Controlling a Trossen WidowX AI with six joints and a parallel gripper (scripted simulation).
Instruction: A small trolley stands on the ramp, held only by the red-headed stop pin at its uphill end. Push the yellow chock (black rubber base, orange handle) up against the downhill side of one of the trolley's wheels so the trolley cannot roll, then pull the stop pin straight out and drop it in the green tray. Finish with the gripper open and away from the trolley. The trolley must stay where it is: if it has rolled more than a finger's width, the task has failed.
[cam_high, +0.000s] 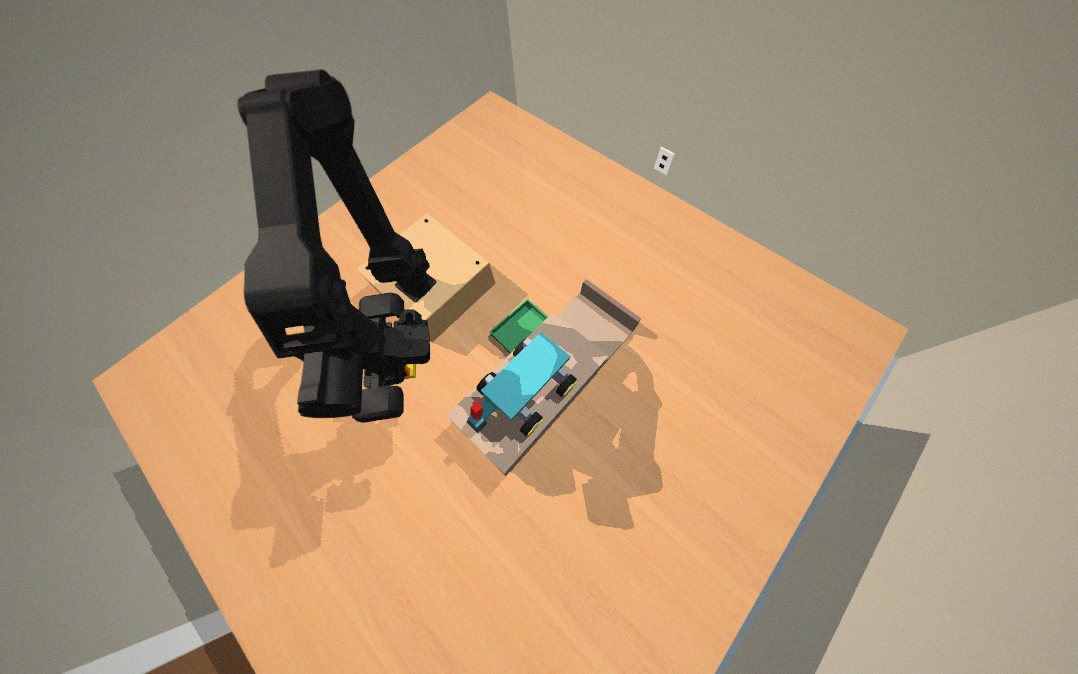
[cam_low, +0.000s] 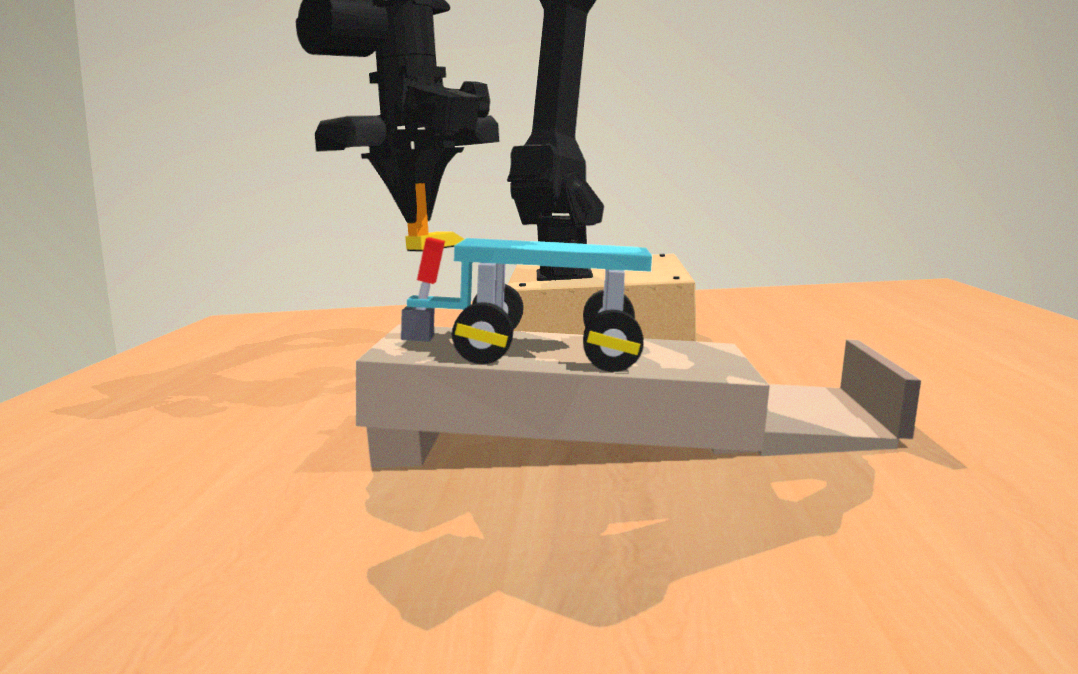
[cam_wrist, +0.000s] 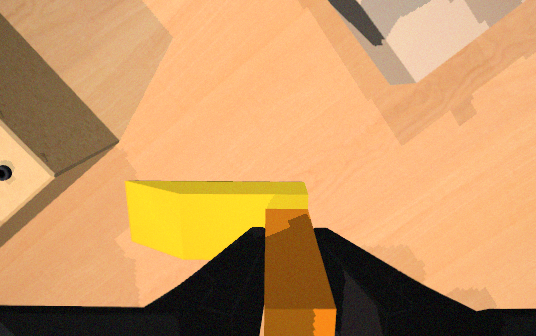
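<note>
Now: the yellow chock 20 mm behind my gripper tip, 10 mm to the left of it and 10 mm below it. The rest, counted from my gripper tip: red-headed stop pin (140 mm ahead, 20 mm to the left, 50 mm below); ramp (160 mm ahead, 130 mm to the left, 130 mm below); trolley (160 mm ahead, 120 mm to the left, 60 mm below).
</note>
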